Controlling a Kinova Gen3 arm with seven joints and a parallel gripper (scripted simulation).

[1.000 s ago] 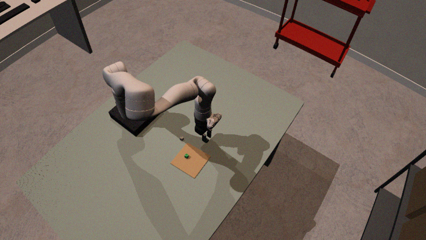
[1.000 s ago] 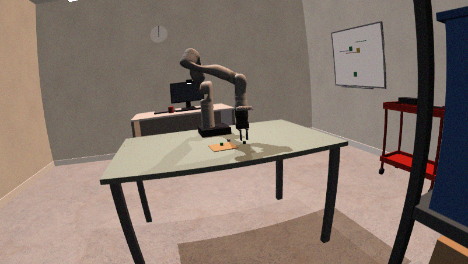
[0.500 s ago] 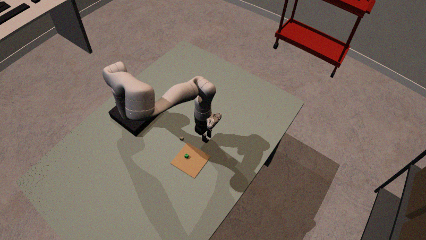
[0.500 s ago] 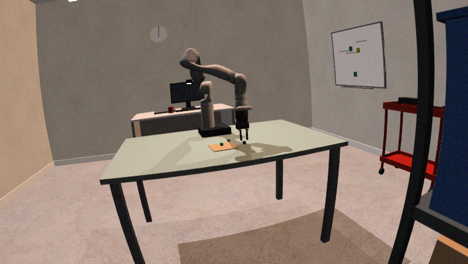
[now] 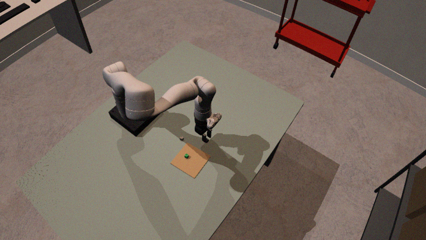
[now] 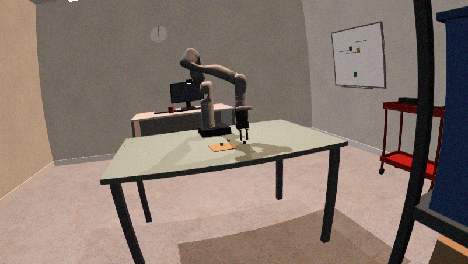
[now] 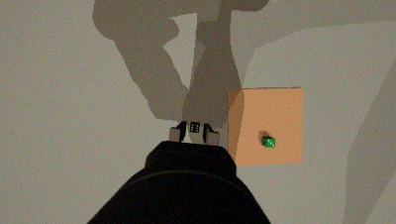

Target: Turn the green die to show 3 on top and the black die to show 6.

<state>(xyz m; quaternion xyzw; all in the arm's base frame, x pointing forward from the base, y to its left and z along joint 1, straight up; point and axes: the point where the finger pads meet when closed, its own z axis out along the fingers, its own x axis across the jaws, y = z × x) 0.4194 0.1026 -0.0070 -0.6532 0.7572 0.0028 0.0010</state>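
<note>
My hand is 30 mm above the black die. Round my hand: green die (30 mm behind, 130 mm to the right, 30 mm below); white die (110 mm behind, 60 mm to the right, 30 mm below); orange mat (10 mm behind, 130 mm to the right, 40 mm below).
</note>
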